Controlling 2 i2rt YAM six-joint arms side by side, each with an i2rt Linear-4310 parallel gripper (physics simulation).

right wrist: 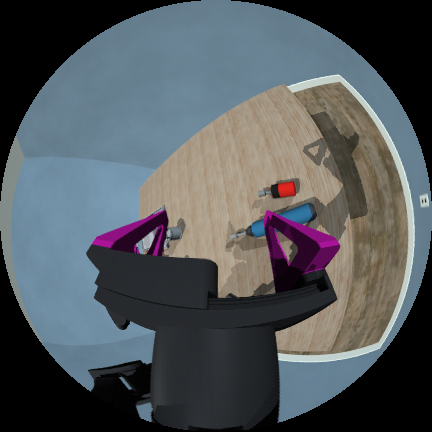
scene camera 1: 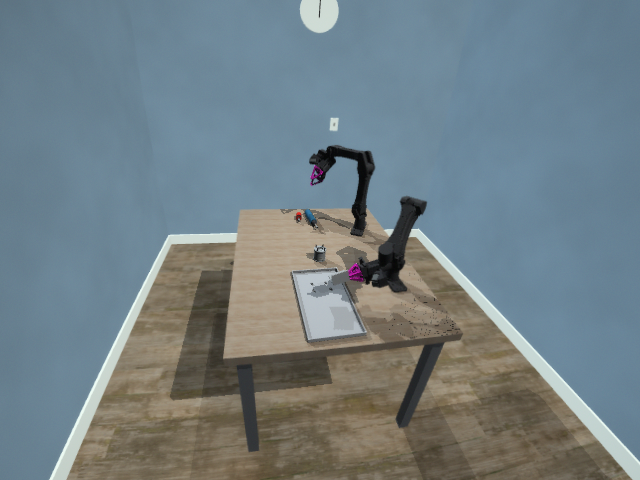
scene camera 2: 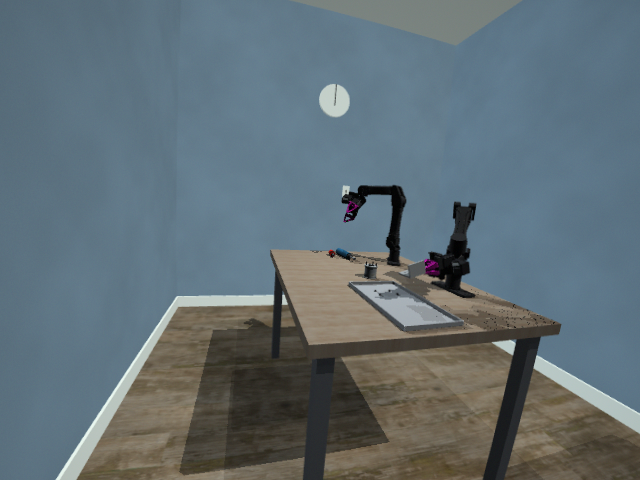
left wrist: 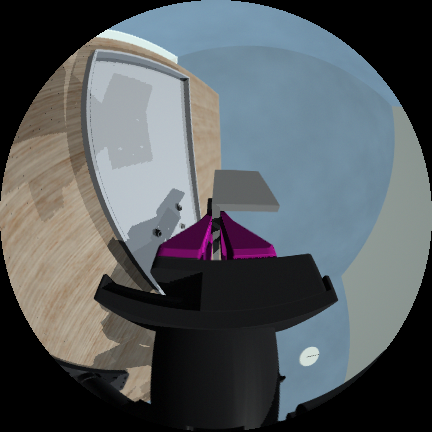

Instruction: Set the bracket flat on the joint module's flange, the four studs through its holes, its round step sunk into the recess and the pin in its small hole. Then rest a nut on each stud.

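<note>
The grey bracket is in my left gripper, which is shut on its thin plate. It hangs tilted in the air near the tray's back right corner, apart from the joint module; its holes are hidden. The joint module stands upright on the table behind the tray, its studs pointing up. Small dark nuts lie in the tray. My right gripper is open and empty, high above the table's far part.
The shallow grey tray lies at the near part of the table. A blue tool and a short red tool lie toward the far end.
</note>
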